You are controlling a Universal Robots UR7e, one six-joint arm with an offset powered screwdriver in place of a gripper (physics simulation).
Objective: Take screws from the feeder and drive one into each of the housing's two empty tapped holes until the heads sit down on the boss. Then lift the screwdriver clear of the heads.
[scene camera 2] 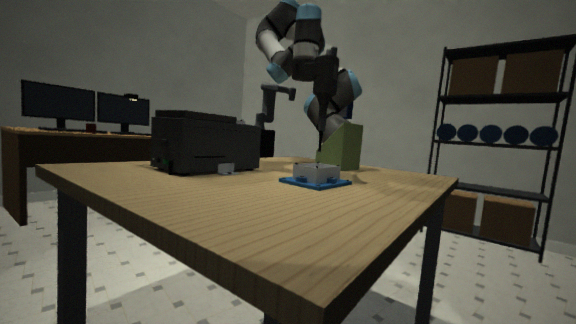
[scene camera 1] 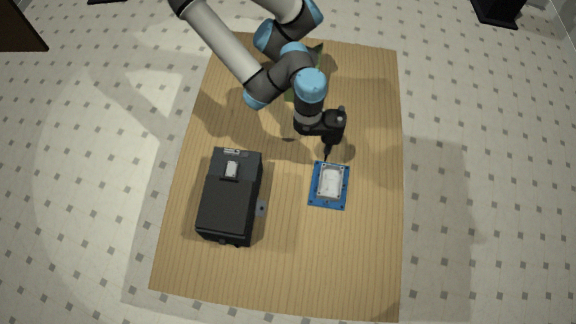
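Observation:
My screwdriver [scene camera 1: 326,159] [scene camera 2: 320,149] points down with its thin bit a little above the housing, and a gap shows under the tip in scene camera 2. In scene camera 1 the tip is by the housing's far left corner. Whether a screw is on the bit is too small to tell. The light grey open housing [scene camera 1: 330,183] [scene camera 2: 316,173] sits on a blue fixture plate [scene camera 1: 334,206] [scene camera 2: 318,186]. Small dark spots show at its corners; I cannot tell holes from screw heads. The dark screw feeder [scene camera 1: 227,202] [scene camera 2: 205,142] stands left of the housing, apart from the screwdriver.
A small grey bracket [scene camera 1: 260,208] [scene camera 2: 226,168] sticks out from the feeder's side toward the housing. The green arm mount [scene camera 2: 352,147] stands behind the housing on the wooden table [scene camera 1: 280,280] [scene camera 2: 225,215]. A shelf rack [scene camera 2: 510,46] and a desk [scene camera 2: 85,147] stand beyond the table.

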